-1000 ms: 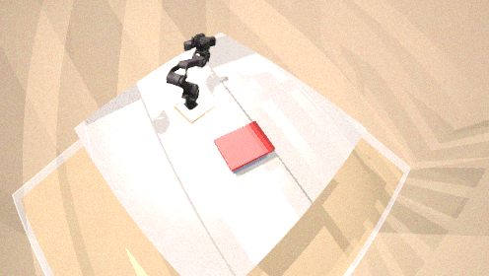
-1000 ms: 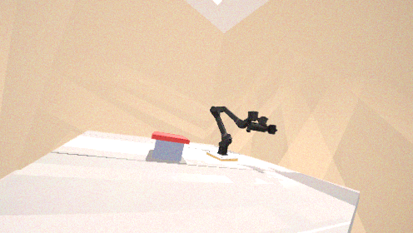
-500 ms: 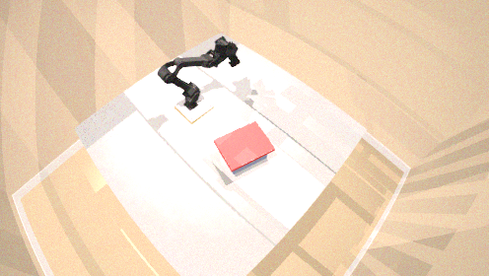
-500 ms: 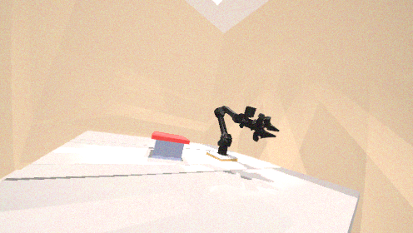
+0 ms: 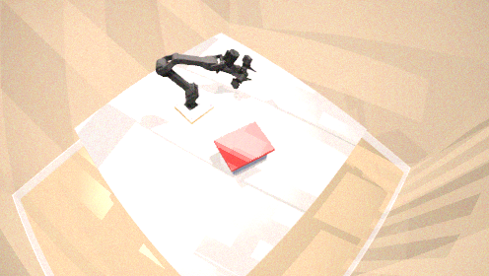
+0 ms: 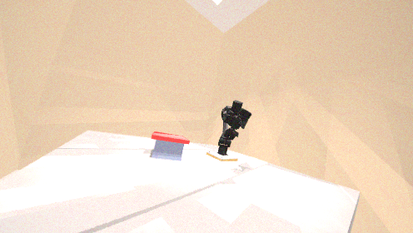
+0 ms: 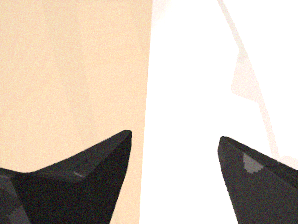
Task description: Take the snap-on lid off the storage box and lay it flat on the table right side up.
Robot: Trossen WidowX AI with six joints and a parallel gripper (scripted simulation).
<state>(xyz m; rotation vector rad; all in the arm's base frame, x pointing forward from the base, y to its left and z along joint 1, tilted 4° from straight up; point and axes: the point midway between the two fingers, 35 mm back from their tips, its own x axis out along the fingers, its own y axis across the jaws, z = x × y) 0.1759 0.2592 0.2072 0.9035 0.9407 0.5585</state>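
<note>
Now: gripper tip 30 cm to the left of the red lid, 22 cm short of it and 9 cm above it. The rest, counted from my gripper tip: storage box (30 cm to the right, 22 cm ahead, 14 cm below).
</note>
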